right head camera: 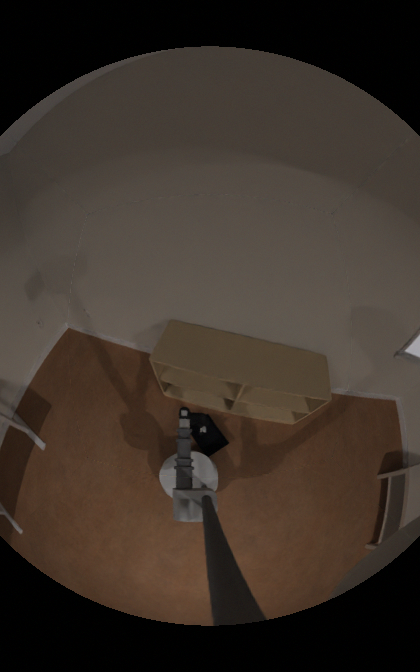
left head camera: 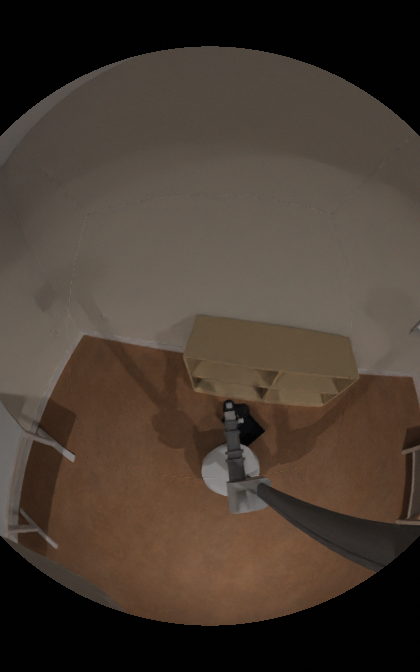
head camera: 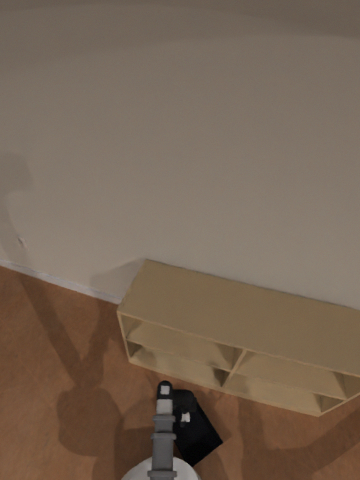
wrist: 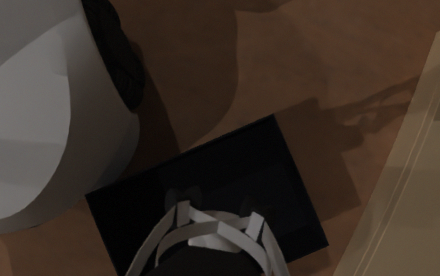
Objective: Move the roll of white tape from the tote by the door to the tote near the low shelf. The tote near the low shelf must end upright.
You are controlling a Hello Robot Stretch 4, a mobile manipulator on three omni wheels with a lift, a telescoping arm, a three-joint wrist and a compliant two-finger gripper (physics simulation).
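Frame: origin at the robot's base, x ahead, y left, z up, level; metres.
Seen in the pictures: gripper, between the fingertips: (wrist: 220, 204).
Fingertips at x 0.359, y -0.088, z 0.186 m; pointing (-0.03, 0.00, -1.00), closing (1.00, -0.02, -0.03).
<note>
A point is followed by its place in that frame.
The black tote (head camera: 199, 442) {x 0.274, y -0.194, z -0.024 m} (left head camera: 253, 431) (right head camera: 214, 442) (wrist: 285, 175) {x 0.458, y -0.065, z -0.024 m} stands upright on the floor, between the robot's base and the low shelf (head camera: 240, 320) {x 0.676, y -0.339, z 0.583 m} (left head camera: 270, 345) (right head camera: 240, 355) (wrist: 400, 205) {x 0.623, y -0.079, z 0.052 m}. My gripper (head camera: 185, 418) {x 0.359, y -0.088, z 0.186 m} (left head camera: 240, 420) (right head camera: 203, 429) (wrist: 220, 204) {x 0.359, y -0.088, z 0.186 m} is over the tote. Its fingers stand apart, shut on the roll of white tape (wrist: 215, 243) {x 0.361, y -0.112, z 0.223 m}, which shows pale between them and is partly hidden by the finger bands and the dark gripper body. The tote's dark inside is hard to make out. The tote by the door does not show.
The robot's white base (head camera: 165, 472) (left head camera: 212, 470) (right head camera: 170, 475) (wrist: 50, 125) {x 0.169, y -0.039, z 0.186 m} is close beside the tote. White furniture legs (left head camera: 55, 442) (right head camera: 25, 431) stand at the left. A brown-framed piece (right head camera: 396, 510) stands at the right. A wall runs behind the shelf.
</note>
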